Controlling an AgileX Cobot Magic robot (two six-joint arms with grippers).
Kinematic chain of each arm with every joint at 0, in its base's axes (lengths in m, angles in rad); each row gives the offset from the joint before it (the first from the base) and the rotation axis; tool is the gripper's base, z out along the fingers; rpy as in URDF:
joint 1: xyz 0 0 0.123 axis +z
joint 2: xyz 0 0 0 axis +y
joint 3: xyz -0.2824 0 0.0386 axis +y
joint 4: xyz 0.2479 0 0.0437 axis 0.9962 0 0.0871
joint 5: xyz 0 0 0 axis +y
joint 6: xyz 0.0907 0 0.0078 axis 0.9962 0 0.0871
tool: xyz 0 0 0 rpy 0 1.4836 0
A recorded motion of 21 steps. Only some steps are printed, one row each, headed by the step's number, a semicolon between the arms.
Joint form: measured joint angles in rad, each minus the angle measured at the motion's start. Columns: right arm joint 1, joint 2, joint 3, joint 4, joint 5, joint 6; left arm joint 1, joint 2, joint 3, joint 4, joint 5, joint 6.
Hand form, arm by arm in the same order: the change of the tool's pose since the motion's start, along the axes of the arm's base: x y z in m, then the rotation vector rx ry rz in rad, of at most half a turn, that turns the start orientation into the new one. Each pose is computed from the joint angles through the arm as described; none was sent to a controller.
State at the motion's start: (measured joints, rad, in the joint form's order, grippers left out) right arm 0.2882 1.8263 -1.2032 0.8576 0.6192 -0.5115; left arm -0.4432 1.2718 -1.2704 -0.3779 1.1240 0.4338
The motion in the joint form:
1: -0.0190 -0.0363 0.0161 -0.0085 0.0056 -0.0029; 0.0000 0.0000 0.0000 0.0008 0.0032 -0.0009
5: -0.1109 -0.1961 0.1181 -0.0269 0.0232 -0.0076; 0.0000 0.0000 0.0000 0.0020 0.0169 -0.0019
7: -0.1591 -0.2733 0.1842 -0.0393 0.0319 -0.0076; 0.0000 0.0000 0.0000 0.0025 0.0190 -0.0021
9: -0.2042 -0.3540 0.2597 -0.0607 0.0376 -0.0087; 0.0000 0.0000 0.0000 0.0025 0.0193 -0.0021
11: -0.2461 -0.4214 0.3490 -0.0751 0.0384 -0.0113; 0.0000 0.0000 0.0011 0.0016 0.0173 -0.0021
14: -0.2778 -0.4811 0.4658 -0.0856 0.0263 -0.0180; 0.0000 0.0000 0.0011 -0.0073 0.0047 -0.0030
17: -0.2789 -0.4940 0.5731 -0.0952 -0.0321 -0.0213; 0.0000 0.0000 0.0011 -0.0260 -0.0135 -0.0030
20: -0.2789 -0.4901 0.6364 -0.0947 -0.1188 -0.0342; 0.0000 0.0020 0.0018 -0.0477 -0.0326 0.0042
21: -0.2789 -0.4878 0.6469 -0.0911 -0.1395 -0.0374; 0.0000 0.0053 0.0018 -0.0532 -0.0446 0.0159
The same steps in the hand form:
1: -0.0037 -0.0085 0.0089 -0.0016 -0.0190 -0.0089; -0.0002 0.0001 -0.0002 0.0018 0.0028 -0.0004
5: -0.0279 -0.0473 0.0365 -0.0036 -0.0686 -0.0772; -0.0012 0.0005 -0.0008 0.0084 0.0141 -0.0045
7: -0.0441 -0.0659 0.0425 -0.0121 -0.0753 -0.1140; -0.0014 0.0006 -0.0009 0.0097 0.0157 -0.0051
9: -0.0636 -0.0824 0.0448 -0.0309 -0.0798 -0.1447; -0.0014 0.0006 -0.0009 0.0099 0.0160 -0.0052
11: -0.0840 -0.0961 0.0382 -0.0491 -0.0600 -0.1770; -0.0013 0.0005 -0.0011 0.0087 0.0157 -0.0045
14: -0.1084 -0.1060 0.0212 -0.0717 -0.0158 -0.2044; -0.0006 -0.0004 -0.0003 -0.0050 0.0095 0.0000
17: -0.1257 -0.1098 -0.0035 -0.1089 0.0324 -0.2298; 0.0001 -0.0020 0.0011 -0.0296 0.0026 0.0053
20: -0.1323 -0.1145 -0.0190 -0.1498 0.0292 -0.2680; 0.0013 -0.0040 0.0019 -0.0538 -0.0051 0.0054
21: -0.1329 -0.1155 -0.0217 -0.1570 0.0258 -0.2791; 0.0028 -0.0049 0.0018 -0.0587 -0.0159 0.0007

